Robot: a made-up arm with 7 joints.
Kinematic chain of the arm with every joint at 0, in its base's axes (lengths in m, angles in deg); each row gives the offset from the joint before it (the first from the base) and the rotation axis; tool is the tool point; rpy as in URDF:
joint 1: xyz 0 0 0.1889 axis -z
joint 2: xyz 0 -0.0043 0.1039 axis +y
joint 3: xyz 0 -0.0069 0.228 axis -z
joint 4: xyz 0 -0.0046 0.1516 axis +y
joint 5: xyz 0 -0.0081 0.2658 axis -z
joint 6: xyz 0 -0.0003 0.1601 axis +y
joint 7: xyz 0 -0.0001 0.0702 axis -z
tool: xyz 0 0 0 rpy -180 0 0
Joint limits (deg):
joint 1: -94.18..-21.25
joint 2: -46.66..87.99
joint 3: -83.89..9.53
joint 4: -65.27..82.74
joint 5: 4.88..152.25
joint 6: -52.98..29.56
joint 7: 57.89..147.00
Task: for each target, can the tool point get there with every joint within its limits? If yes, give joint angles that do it. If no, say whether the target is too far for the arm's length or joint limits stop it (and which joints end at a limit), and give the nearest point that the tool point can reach.
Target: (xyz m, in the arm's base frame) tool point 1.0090 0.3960 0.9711
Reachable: no: too far | nearest point 0.6913 0.2713 0.7575 | short by 0.403 m
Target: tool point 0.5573 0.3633 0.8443
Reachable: yes | joints -31.79 43.73 -8.78 14.33 51.24 -25.82 73.44
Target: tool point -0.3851 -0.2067 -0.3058
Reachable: no: joint limits stop it (at a limit: joint 1, joint 2, joint 4, joint 5, joint 6) | nearest point -0.2857 0.3833 -0.0803 | short by 0.639 m
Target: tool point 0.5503 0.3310 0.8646
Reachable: yes | joints -29.50 46.12 -14.37 0.91 134.77 -39.55 118.28
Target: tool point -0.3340 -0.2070 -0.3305
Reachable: no: joint limits stop it (at a limit: joint 1, joint 2, joint 4, joint 5, joint 6) | nearest point -0.2548 0.3862 -0.1001 | short by 0.641 m
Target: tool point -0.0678 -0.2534 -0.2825
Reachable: no: joint limits stop it (at a limit: joint 1, joint 2, joint 3, joint 4, joint 5, joint 6) | nearest point 0.4057 0.0767 -0.1597 | short by 0.590 m
